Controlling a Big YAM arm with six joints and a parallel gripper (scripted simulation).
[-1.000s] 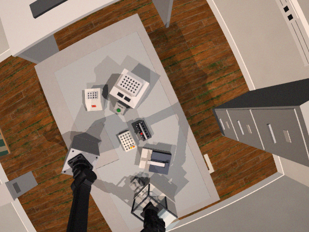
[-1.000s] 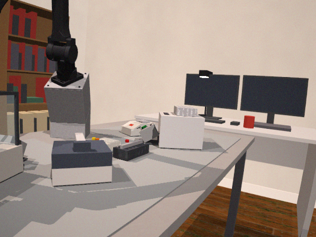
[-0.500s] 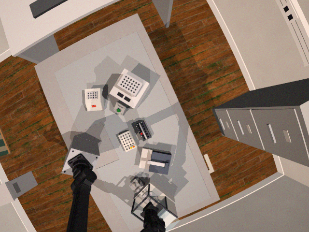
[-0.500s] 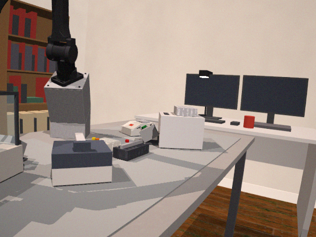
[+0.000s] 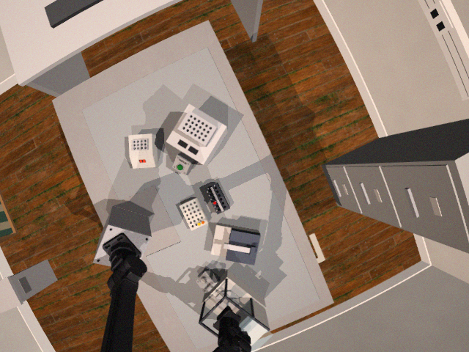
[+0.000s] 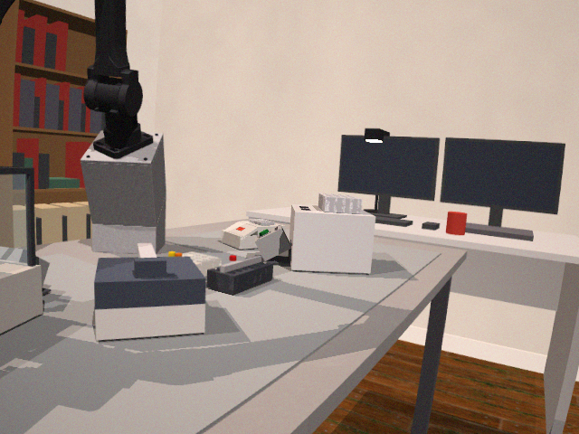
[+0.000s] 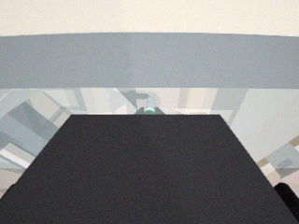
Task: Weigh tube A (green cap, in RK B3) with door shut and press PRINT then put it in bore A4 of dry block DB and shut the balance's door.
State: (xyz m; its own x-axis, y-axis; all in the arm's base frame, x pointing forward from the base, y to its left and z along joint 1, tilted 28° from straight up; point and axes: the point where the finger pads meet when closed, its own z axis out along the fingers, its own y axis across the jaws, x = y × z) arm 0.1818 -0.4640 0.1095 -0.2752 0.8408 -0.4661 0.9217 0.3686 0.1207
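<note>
Now: hand 5 cm above the pale pan. From my hand the other things lie so: spectrophotometer (17 cm ahead, 21 cm to the left, 6 cm below); then tinted glass pane (3 cm ahead, 8 cm to the right, 8 cm above); then white print key (4 cm behind, 14 cm to the left, 6 cm below).
</note>
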